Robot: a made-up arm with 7 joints.
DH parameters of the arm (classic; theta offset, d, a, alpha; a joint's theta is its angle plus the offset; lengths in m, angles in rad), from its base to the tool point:
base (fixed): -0.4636 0 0.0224 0
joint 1: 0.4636 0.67 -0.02 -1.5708
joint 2: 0 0.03 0.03 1.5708
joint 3: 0 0.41 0.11 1.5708
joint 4: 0 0 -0.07 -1.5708
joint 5: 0 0.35 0.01 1.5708
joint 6: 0 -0.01 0.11 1.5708
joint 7: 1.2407 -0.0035 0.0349 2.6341
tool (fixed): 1.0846 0.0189 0 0
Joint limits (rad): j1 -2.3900..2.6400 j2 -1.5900..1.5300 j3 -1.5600..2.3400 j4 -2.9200..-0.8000 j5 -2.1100..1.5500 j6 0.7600..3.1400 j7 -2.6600..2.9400
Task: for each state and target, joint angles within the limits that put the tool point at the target. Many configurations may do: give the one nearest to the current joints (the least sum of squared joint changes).
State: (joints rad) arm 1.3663 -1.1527 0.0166 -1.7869 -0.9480 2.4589 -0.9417
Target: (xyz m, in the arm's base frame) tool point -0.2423 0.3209 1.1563
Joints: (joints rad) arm 1.3673 -0.5293 0.3842 -2.1382 -1.0332 2.3592 -0.9722
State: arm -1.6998 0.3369 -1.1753 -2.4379 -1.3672 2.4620 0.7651
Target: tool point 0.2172 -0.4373 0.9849
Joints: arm -0.9617 -0.0907 -0.4040 -2.2077 -1.4010 2.6159 0.7361
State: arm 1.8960 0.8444 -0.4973 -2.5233 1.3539 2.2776 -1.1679
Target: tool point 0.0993 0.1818 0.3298
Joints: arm 1.9058 1.1511 -0.2424 -2.7515 1.3571 2.1274 -1.1600
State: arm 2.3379 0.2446 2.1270 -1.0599 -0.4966 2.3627 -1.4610
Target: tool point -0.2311 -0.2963 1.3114
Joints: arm 2.2289 0.5361 2.2397 -1.6387 -0.7218 2.6315 -1.5649
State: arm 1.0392 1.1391 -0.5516 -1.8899 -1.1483 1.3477 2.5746
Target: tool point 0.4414 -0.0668 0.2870
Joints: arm 0.6805 1.4470 -0.7195 -2.0199 -1.1573 1.3170 2.5906
